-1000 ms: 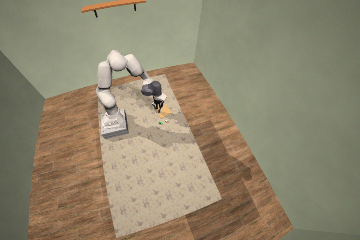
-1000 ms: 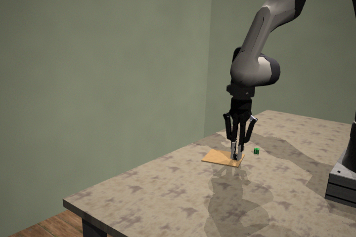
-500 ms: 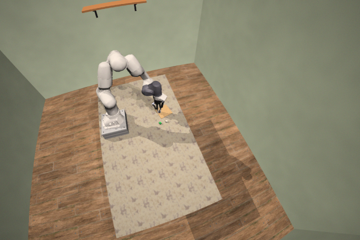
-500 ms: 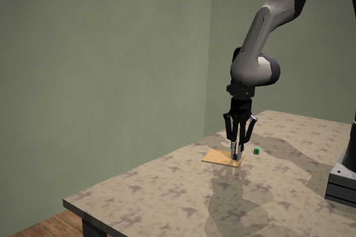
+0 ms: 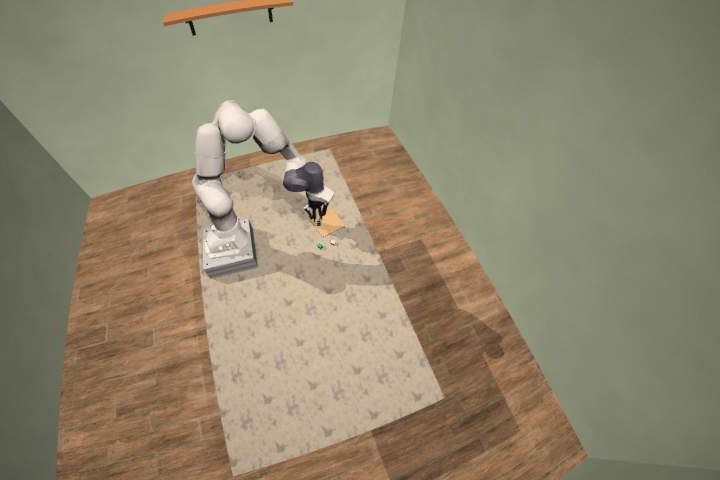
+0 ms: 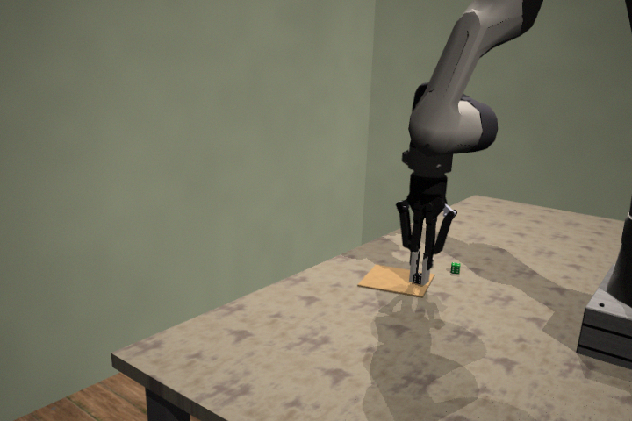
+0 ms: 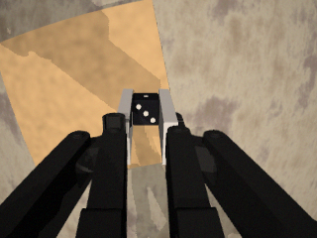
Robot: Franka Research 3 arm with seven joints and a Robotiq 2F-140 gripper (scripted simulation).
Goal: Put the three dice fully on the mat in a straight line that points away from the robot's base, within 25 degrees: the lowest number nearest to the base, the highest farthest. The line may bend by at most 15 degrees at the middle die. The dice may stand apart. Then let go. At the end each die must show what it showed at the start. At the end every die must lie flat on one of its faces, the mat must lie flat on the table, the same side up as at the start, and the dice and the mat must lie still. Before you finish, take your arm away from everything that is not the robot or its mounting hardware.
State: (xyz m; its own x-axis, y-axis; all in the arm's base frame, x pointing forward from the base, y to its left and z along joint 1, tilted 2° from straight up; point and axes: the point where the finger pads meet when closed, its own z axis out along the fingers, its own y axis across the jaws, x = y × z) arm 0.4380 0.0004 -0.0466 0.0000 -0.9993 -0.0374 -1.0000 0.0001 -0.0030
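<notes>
My hand is 3 cm above the black die. Round my hand: tan mat 5 cm ahead, 4 cm below; then green die 3 cm behind, 14 cm to the right, 3 cm below; then white die 4 cm ahead, 14 cm to the right, 3 cm below.
</notes>
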